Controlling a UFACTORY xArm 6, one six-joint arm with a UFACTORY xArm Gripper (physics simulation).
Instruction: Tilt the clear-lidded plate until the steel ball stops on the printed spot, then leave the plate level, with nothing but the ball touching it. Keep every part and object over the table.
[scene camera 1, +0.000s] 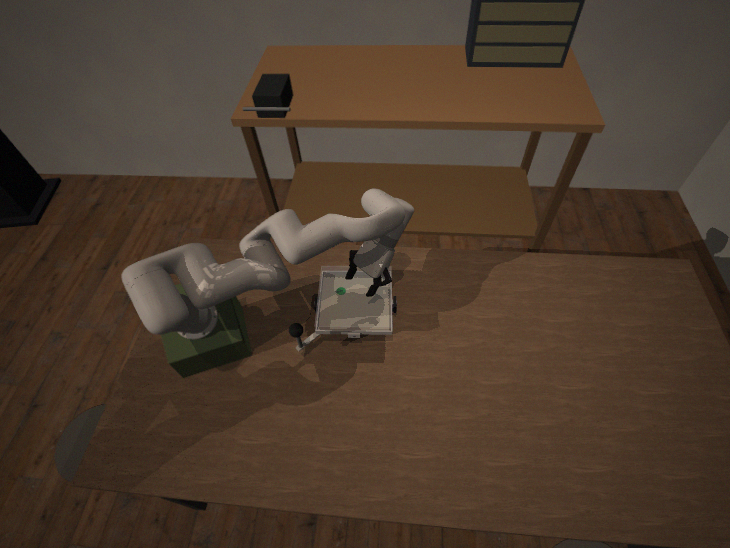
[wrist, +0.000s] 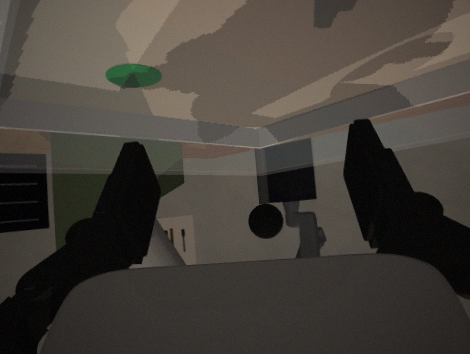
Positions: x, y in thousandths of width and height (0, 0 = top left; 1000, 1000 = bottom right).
Note:
I see my gripper (scene camera 1: 491, 525) and a square clear-lidded plate (scene camera 1: 469, 561).
My gripper also shows in the wrist view (wrist: 527, 442). The square clear-lidded plate also shows in the wrist view (wrist: 541, 270).

